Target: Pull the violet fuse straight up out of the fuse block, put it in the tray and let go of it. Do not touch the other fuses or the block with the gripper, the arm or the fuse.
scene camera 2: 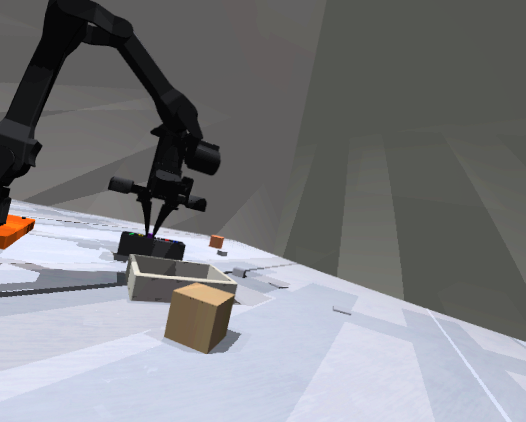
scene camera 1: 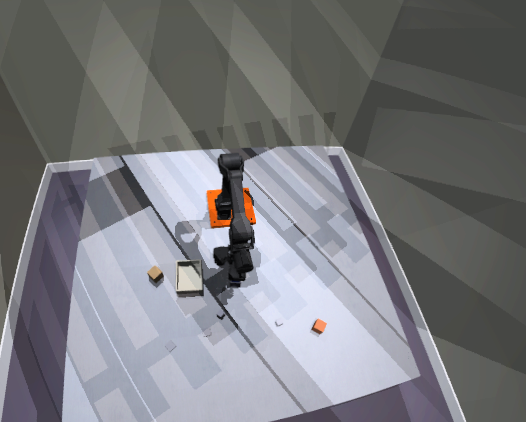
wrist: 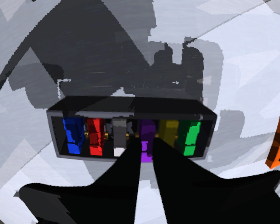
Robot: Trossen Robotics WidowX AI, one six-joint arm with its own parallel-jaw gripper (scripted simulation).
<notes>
I see my gripper (scene camera 2: 149,236), a tan cube (scene camera 2: 198,317) and a cream tray (scene camera 2: 152,279).
My gripper shows as well in the wrist view (wrist: 146,142). The cream tray is seen too in scene camera 1 (scene camera 1: 188,272). The wrist view misses the tan cube: it is out of frame.
</notes>
